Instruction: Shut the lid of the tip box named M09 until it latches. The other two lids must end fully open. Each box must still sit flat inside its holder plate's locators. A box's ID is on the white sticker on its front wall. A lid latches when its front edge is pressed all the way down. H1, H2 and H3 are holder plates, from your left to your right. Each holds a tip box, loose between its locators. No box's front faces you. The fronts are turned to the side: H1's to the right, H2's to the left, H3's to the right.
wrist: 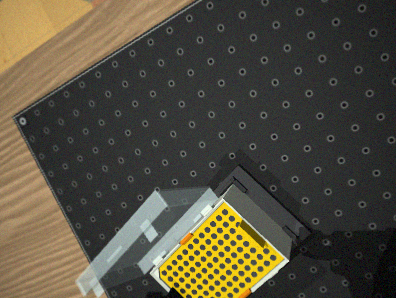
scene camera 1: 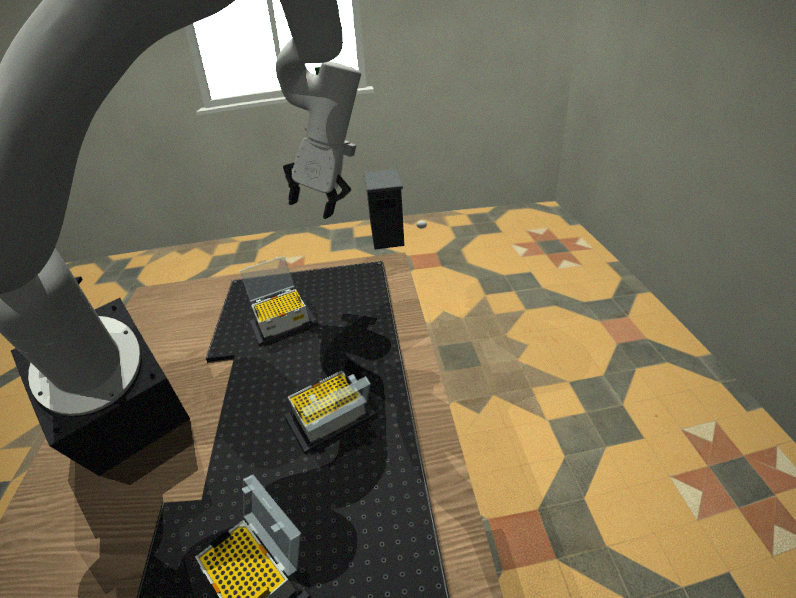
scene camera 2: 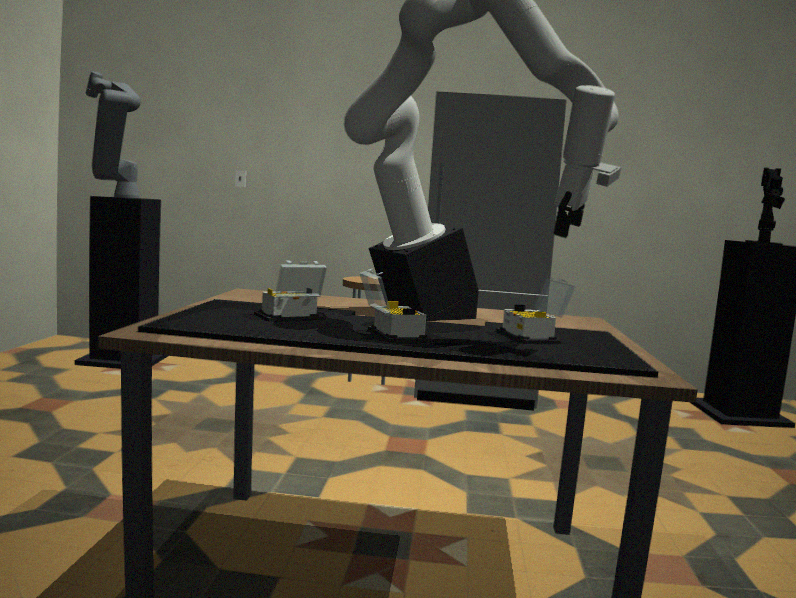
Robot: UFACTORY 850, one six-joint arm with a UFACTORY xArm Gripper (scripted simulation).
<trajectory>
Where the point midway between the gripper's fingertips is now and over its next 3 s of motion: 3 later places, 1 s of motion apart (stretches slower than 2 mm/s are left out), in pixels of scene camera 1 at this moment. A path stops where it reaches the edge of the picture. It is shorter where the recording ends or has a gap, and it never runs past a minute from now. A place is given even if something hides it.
My gripper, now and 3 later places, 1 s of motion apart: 309, 210; 305, 236; 302, 253; 305, 271
</trajectory>
